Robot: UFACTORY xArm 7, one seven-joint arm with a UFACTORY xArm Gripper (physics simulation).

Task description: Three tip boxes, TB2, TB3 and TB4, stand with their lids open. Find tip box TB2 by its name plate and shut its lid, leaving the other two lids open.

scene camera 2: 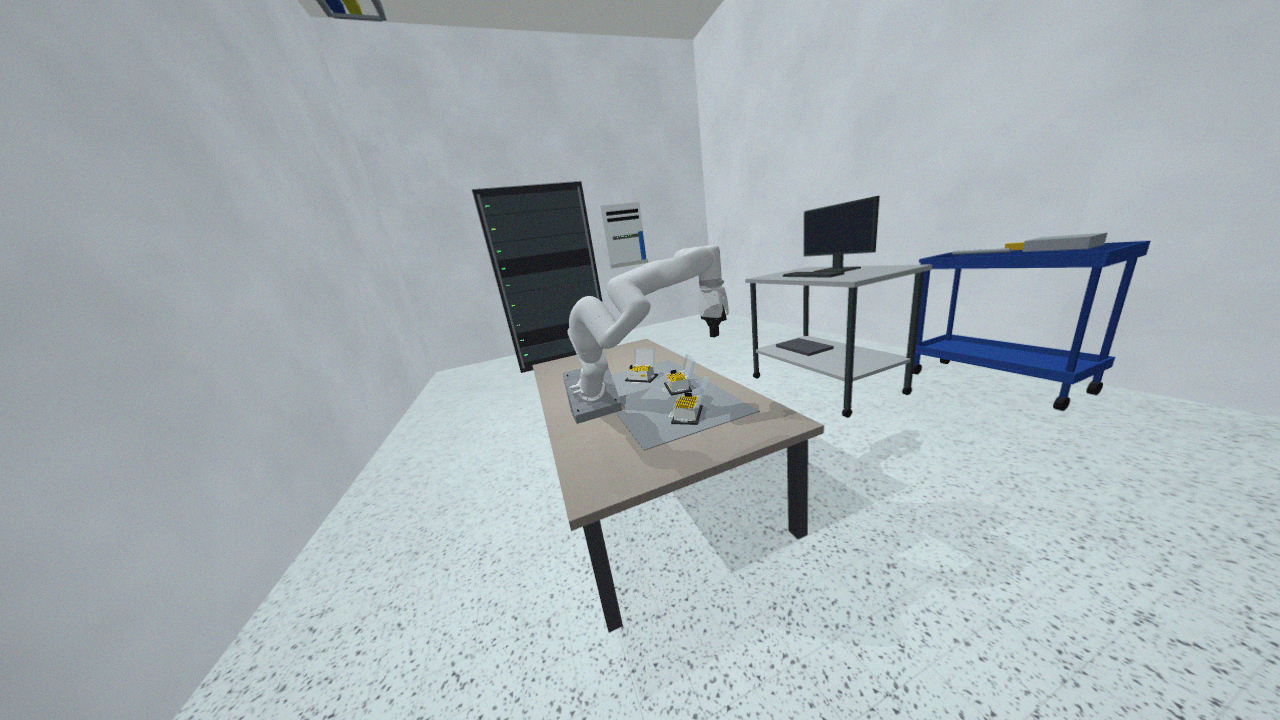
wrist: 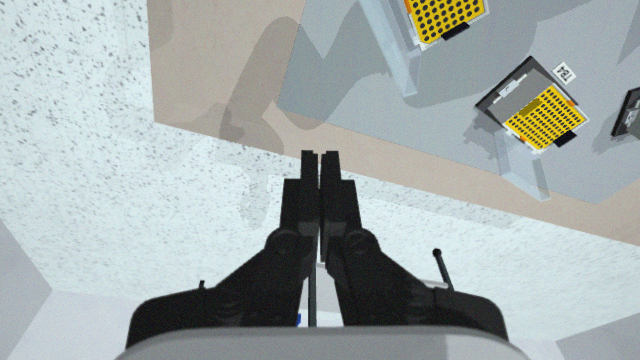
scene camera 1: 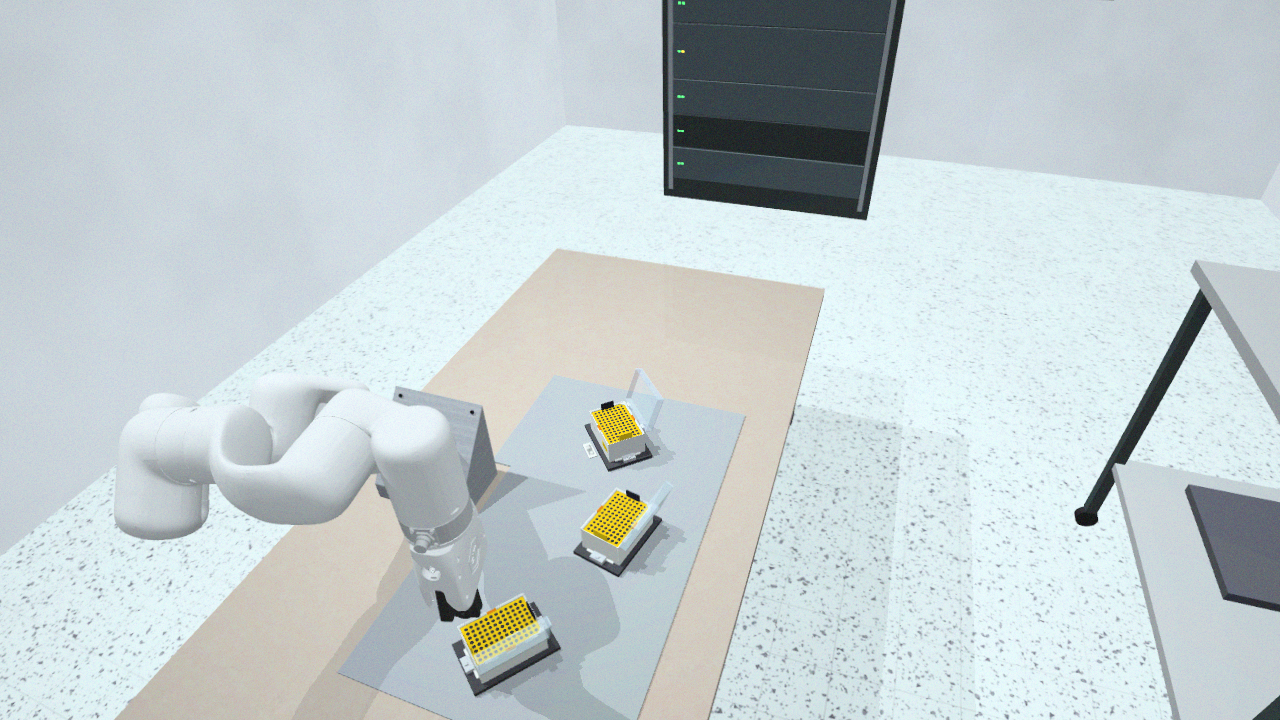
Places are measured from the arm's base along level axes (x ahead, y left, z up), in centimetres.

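Where they show: gripper, fingertip midpoint: (scene camera 2: 714,336) (wrist: 318,173) (scene camera 1: 469,611); arm's base, origin of the base link: (scene camera 2: 590,388).
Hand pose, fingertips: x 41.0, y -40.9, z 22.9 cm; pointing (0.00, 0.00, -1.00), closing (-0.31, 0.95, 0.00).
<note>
Each offset is from my fingertips to the top centre of the thing. "pt": to the spot under its first point. Level surfaces: height alone.
The near tip box @(dx -8.0, dy +12.7, dz -26.7 cm) (scene camera 1: 501,626) (scene camera 2: 686,409) (wrist: 452,15) stands open, its clear lid @(pt dx -1.1, dy +8.3, dz -19.8 cm) (wrist: 392,55) upright; its name plate is not readable. The middle tip box @(dx +1.2, dy +41.1, dz -26.7 cm) (scene camera 1: 617,521) (scene camera 2: 677,383) (wrist: 545,120) has a plate @(pt dx -5.4, dy +42.5, dz -34.0 cm) (wrist: 564,73) reading TB4 beside it and its lid @(dx +7.7, dy +39.8, dz -18.8 cm) (scene camera 1: 660,494) (wrist: 520,170) is open. The far tip box @(dx -10.0, dy +65.1, dz -27.6 cm) (scene camera 1: 617,428) (scene camera 2: 640,373) has its lid @(pt dx -3.9, dy +71.5, dz -23.2 cm) (scene camera 1: 646,394) open; its plate (scene camera 1: 589,449) is too small to read. No TB2 plate is legible. My gripper (scene camera 1: 460,613) (scene camera 2: 713,333) (wrist: 318,173) is shut, empty, high above the boxes.
The boxes stand on a grey mat @(dz -34.2 cm) (scene camera 1: 537,420) on the tan table @(dz -34.5 cm) (scene camera 1: 716,313) (scene camera 2: 608,483), beside the arm's base (scene camera 1: 469,447) (scene camera 2: 592,407). A server rack (scene camera 1: 778,98) (scene camera 2: 546,268) stands beyond. A desk (scene camera 2: 832,274) with a monitor (scene camera 2: 841,225) and a blue cart (scene camera 2: 1029,260) stand to the right.
</note>
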